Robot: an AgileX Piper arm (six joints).
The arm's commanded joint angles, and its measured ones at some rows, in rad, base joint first. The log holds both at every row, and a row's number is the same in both.
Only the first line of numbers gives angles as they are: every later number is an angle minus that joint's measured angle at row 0.
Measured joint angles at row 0:
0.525 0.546 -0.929 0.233 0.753 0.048
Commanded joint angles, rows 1 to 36:
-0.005 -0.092 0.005 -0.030 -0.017 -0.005
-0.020 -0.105 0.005 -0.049 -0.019 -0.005
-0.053 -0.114 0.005 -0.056 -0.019 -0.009
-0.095 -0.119 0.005 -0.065 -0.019 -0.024
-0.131 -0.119 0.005 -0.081 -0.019 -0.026
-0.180 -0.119 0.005 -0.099 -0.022 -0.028
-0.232 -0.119 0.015 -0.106 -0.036 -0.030
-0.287 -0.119 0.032 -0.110 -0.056 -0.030
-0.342 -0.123 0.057 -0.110 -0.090 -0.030
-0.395 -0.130 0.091 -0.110 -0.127 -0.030
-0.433 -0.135 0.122 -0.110 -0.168 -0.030
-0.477 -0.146 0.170 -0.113 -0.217 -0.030
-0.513 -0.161 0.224 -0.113 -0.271 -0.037
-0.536 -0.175 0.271 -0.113 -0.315 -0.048
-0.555 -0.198 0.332 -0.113 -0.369 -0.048
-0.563 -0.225 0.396 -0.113 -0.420 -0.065
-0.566 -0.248 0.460 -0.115 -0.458 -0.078
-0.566 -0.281 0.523 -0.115 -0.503 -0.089
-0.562 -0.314 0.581 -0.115 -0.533 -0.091
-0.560 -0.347 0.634 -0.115 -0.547 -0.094
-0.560 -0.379 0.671 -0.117 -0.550 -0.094
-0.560 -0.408 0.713 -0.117 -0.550 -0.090
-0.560 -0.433 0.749 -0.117 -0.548 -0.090
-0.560 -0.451 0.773 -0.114 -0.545 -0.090
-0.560 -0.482 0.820 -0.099 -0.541 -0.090
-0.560 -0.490 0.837 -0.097 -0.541 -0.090
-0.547 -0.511 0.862 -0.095 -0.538 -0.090
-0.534 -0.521 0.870 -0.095 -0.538 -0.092
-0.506 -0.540 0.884 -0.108 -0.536 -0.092
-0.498 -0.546 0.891 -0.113 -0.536 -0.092
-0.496 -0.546 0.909 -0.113 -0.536 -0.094
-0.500 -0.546 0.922 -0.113 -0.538 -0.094
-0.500 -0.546 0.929 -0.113 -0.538 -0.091
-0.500 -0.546 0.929 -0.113 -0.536 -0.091
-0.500 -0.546 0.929 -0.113 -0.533 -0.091
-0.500 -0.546 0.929 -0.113 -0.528 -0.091
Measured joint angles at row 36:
-0.499 -0.539 0.925 -0.100 -0.525 -0.085
